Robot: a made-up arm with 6 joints. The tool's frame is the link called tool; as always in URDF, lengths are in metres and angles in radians. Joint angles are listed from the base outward.
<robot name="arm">
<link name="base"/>
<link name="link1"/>
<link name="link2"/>
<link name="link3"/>
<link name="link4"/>
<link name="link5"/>
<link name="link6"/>
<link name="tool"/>
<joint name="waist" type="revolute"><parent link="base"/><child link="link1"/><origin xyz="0.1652 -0.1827 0.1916"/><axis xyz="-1 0 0"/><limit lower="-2.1" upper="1.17"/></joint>
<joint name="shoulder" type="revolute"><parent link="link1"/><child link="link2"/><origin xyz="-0.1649 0.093 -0.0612"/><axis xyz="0 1 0"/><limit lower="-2.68" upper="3.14"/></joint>
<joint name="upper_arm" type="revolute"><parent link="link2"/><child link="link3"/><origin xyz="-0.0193 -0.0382 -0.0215"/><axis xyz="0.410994 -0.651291 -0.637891"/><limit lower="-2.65" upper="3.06"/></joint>
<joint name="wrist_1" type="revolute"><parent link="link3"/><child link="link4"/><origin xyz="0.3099 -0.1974 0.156"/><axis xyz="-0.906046 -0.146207 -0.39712"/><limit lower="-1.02" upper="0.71"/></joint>
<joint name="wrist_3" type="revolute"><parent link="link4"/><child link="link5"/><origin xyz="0.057 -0.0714 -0.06"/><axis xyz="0 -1 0"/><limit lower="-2.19" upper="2.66"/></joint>
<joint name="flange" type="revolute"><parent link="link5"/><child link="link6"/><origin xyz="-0.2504 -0.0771 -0.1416"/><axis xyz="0.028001 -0.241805 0.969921"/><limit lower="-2.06" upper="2"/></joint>
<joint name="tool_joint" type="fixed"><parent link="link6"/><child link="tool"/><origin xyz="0.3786 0.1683 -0.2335" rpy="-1.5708 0 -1.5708"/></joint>
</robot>
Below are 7 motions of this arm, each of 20 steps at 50 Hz.
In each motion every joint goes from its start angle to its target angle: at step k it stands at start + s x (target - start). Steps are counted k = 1, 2, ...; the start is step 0. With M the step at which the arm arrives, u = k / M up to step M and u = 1 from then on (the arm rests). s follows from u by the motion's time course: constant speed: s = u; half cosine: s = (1 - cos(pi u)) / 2; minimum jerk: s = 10 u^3 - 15 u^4 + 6 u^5.
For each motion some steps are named. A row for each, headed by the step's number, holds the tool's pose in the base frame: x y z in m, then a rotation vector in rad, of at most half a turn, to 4 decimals.
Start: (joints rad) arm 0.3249 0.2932 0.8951 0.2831 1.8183 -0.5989
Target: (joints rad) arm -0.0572 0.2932 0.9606 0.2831 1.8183 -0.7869
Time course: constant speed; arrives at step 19
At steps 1, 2, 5, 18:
1: 0.1862 -0.8261 0.6922 0.7523 -0.3127 -2.0163
2: 0.1819 -0.8406 0.6791 0.7763 -0.2864 -2.0191
5: 0.1691 -0.8821 0.6370 0.8484 -0.2076 -2.0259
18: 0.1148 -1.0253 0.4148 1.1623 0.1339 -2.0271

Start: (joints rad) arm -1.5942 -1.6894 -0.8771 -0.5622 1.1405 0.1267
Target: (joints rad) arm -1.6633 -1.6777 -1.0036 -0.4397 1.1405 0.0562
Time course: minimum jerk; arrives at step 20
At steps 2, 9, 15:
2: 0.3165 -0.6723 0.5599 1.2813 0.2866 -1.4101
9: 0.3529 -0.6776 0.5398 1.2448 0.3463 -1.4261
15: 0.3955 -0.6823 0.5141 1.1989 0.4166 -1.4439

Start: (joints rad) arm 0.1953 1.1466 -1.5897 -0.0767 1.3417 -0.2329
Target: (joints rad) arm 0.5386 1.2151 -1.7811 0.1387 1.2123 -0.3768
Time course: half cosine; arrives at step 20
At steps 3, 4, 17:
3: -0.4845 0.0097 -0.5601 -1.7732 1.5676 0.2271
4: -0.4908 -0.0033 -0.5609 -1.7931 1.5689 0.2296
17: -0.6062 -0.2624 -0.5289 -2.1831 1.5985 0.2857

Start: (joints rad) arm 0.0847 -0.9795 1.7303 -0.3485 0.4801 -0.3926
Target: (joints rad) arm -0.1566 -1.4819 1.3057 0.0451 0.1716 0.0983
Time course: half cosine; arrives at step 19
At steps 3, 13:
3: 0.1082 -0.8097 0.3328 1.6545 0.2111 -0.5431
13: 0.0787 -0.7122 0.3671 1.5184 0.0645 -0.9135

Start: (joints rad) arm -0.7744 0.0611 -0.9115 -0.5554 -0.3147 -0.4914
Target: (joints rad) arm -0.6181 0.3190 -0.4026 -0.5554 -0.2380 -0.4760
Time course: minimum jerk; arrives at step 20
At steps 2, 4, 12, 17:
2: 0.0783 0.1604 -0.2523 -1.8050 1.4564 0.3000
4: 0.0786 0.1609 -0.2533 -1.7890 1.4753 0.3009
12: 0.0893 0.1544 -0.2706 -1.5793 1.7201 0.2801
17: 0.0983 0.1426 -0.2818 -1.4771 1.8349 0.2480

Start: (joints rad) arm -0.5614 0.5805 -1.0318 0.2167 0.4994 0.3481
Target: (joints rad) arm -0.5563 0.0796 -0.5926 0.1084 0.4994 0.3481
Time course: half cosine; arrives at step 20
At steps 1, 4, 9, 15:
1: 0.0086 0.2871 -0.3629 -1.4163 0.5022 0.1775
4: 0.0532 0.2857 -0.3587 -1.3958 0.5177 0.1020
9: 0.2112 0.2642 -0.3233 -1.2953 0.5639 -0.1666
15: 0.3946 0.1993 -0.2321 -1.1057 0.5970 -0.4982

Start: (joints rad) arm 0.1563 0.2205 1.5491 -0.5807 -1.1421 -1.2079
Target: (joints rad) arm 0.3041 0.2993 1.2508 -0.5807 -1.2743 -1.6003
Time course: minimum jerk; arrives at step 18
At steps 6, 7, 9, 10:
6: -0.1731 -0.4634 -0.3652 -0.5916 2.8306 -0.8319
7: -0.1992 -0.4812 -0.3583 -0.6398 2.8804 -0.8618
9: -0.2580 -0.5233 -0.3341 0.7121 -2.8401 0.8905
10: -0.2875 -0.5454 -0.3170 0.7292 -2.7536 0.8871

